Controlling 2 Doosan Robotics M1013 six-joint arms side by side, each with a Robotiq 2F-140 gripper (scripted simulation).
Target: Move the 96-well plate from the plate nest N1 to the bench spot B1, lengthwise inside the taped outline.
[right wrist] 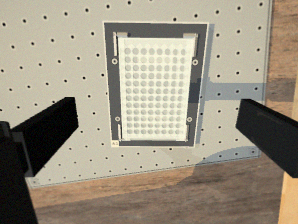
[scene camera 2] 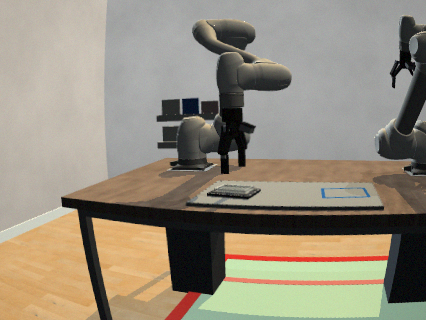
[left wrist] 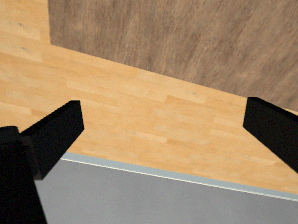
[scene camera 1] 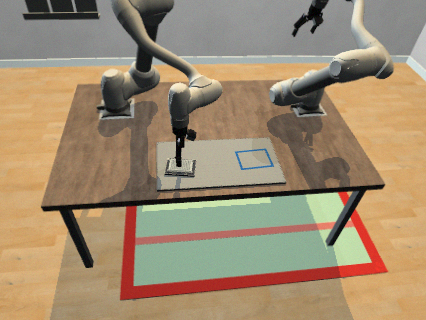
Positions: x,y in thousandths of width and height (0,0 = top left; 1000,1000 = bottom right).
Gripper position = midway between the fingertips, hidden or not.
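Observation:
There is a white 96-well plate (right wrist: 522,328), and I can see a dark plate nest (right wrist: 455,136) as well. In the left wrist view the white 96-well plate is out of frame. As for my hands, I see my left gripper (left wrist: 549,507), and there is also my right gripper (scene camera 2: 548,530), which I find again as my right gripper (right wrist: 529,502).

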